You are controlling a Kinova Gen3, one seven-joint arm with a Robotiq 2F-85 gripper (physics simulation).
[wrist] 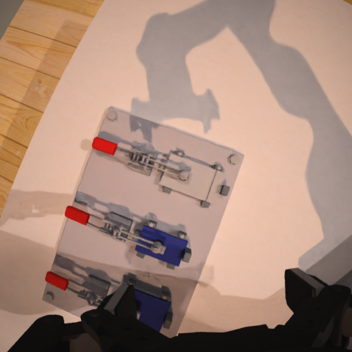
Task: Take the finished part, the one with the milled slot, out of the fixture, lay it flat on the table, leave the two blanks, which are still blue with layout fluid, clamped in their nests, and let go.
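Note:
The finished part [197, 186], bare pale metal with a thin slot line near its right end, sits in the top nest of the grey fixture plate [140, 200]. The clamp arm [162, 166] with a red handle [104, 146] reaches over it, its tip on the part. A blue blank [172, 248] lies in the middle nest under its clamp tip. A second blue blank [152, 311] is in the bottom nest, partly hidden by the left finger, which also hides its clamp tip. My gripper [210, 294] is open and empty, at the bottom of the view, with the finished part ahead of it.
The middle clamp's red handle [77, 215] and the bottom clamp's red handle [57, 280] point left. Small locating blocks and pins stand around each nest. The pale table [265, 215] surrounds the plate, with arm shadows across it. Wooden floor planks [30, 75] show beyond its left edge.

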